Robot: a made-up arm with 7 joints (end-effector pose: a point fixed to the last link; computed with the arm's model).
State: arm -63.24 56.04 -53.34 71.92 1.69 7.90 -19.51
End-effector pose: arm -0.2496 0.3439 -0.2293 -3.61 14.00 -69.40
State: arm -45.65 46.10 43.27 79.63 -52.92 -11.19 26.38
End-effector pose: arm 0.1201 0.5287 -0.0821 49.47 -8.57 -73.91
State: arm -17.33 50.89 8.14 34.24 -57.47 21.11 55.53
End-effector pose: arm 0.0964 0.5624 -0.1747 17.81 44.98 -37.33
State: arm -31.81 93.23 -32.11 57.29 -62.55 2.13 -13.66
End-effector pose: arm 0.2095 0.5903 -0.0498 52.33 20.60 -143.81
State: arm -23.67 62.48 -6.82 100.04 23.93 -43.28 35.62
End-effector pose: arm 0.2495 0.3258 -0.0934 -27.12 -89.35 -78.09
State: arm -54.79 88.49 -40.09 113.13 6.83 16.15 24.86
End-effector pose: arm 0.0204 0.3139 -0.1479 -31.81 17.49 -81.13
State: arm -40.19 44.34 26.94 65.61 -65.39 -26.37 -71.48
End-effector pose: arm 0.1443 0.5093 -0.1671 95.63 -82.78 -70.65
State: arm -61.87 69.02 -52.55 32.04 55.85 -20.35 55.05
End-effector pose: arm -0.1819 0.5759 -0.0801 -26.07 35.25 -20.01
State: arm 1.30 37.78 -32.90 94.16 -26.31 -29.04 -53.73
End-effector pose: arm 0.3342 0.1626 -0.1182 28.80 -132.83 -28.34
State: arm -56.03 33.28 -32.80 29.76 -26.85 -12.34 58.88
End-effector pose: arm -0.2986 0.3769 -0.2324 -63.64 59.53 -52.12
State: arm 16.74 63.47 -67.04 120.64 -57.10 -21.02 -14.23
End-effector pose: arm 0.2264 0.1326 -0.0485 5.96 -113.63 -131.00
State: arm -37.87 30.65 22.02 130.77 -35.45 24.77 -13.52
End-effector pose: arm 0.2083 0.2916 -0.0291 76.50 -71.52 -34.35
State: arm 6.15 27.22 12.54 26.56 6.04 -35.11 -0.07
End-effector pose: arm 0.2344 0.4152 -0.3019 31.74 -70.72 4.49
